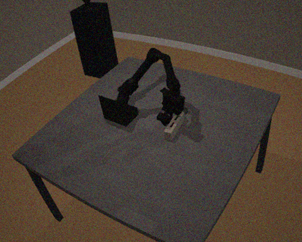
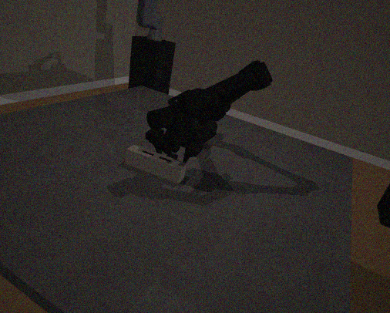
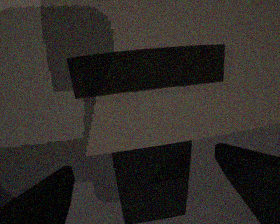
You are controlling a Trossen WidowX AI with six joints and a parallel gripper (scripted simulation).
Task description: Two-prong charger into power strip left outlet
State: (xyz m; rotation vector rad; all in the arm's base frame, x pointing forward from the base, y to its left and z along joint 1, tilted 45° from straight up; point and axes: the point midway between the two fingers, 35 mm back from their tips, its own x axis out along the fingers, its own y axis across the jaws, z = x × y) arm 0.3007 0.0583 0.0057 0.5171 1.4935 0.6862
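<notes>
Right now the dark charger is 30 mm ahead of my gripper tip and 10 mm above it.
</notes>
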